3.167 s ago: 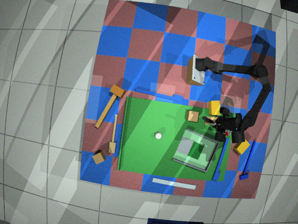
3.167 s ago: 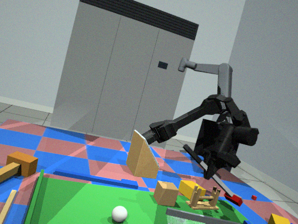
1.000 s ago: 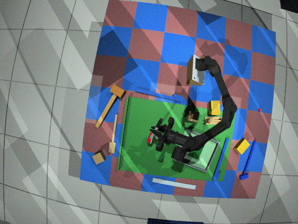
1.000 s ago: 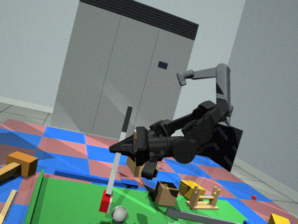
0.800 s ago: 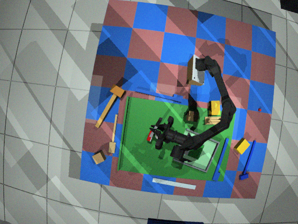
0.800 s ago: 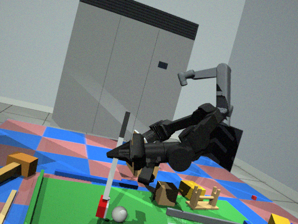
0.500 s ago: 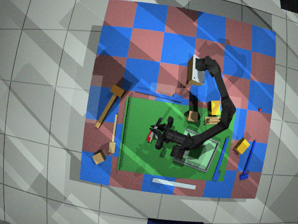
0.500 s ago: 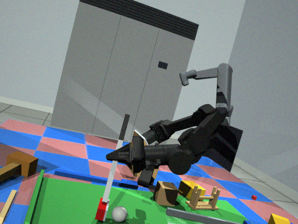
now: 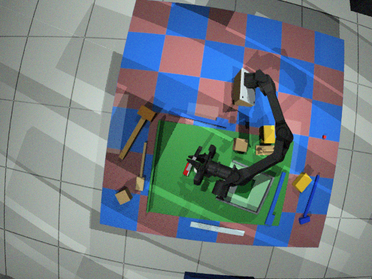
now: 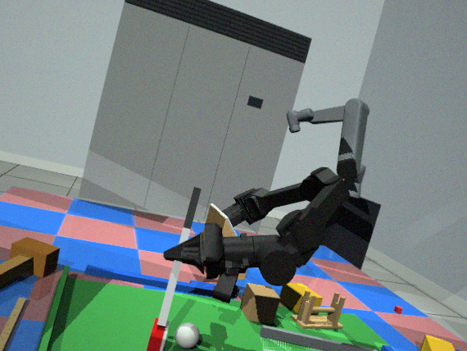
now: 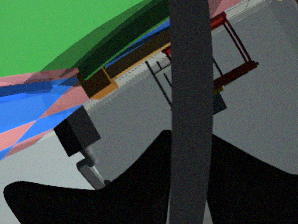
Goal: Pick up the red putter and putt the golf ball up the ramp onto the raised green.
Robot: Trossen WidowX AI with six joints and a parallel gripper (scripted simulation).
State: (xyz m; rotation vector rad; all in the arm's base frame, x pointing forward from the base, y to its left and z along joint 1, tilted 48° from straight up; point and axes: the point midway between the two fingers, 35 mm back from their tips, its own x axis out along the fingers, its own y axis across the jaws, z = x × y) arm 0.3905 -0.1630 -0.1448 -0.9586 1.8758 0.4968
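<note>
Right now the white golf ball is 60 mm ahead of my gripper tip, 60 mm to the left of it and 120 mm below it. Also, from my gripper tip: red putter (20 mm ahead, 30 mm to the left, 20 mm below); then wooden stool (60 mm behind, 410 mm to the left, 100 mm below); then blue putter (210 mm ahead, 720 mm to the left, 130 mm below).
</note>
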